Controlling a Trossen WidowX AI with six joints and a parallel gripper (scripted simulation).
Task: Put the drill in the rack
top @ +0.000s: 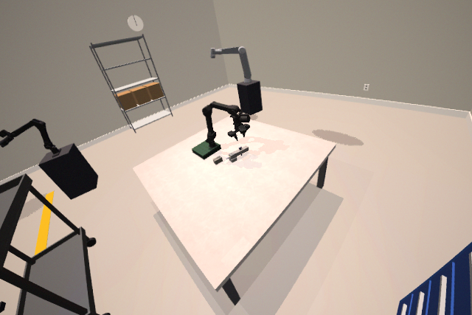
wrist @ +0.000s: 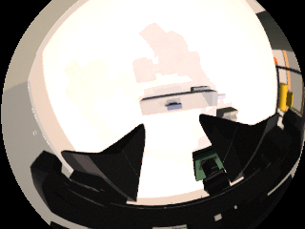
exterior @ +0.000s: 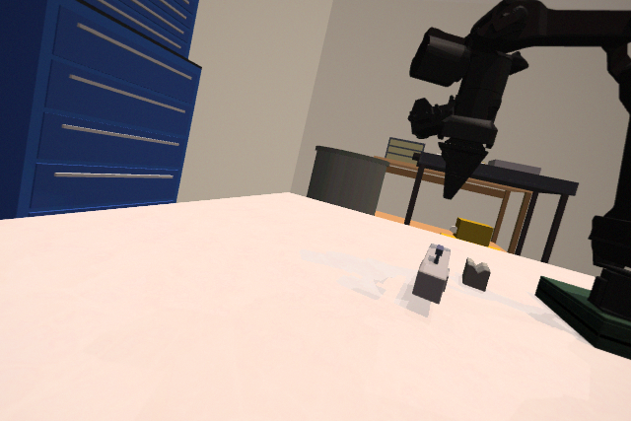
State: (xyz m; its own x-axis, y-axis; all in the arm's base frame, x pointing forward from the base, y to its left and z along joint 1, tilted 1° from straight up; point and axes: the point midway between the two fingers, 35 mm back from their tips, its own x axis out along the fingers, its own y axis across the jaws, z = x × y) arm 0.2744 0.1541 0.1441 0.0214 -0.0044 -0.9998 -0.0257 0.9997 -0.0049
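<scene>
Right now my gripper tip is 11 cm above the pale yellow drill, 10 cm to the left of it and 1 cm past it. Also, from my gripper tip: grey holder block: 12 cm below, 4 cm to the right, 1 cm behind; then dark grey v-notched block: 21 cm to the right, 14 cm below, 8 cm behind; then small dark blue key: 11 cm below, 2 cm to the right, 1 cm behind.
</scene>
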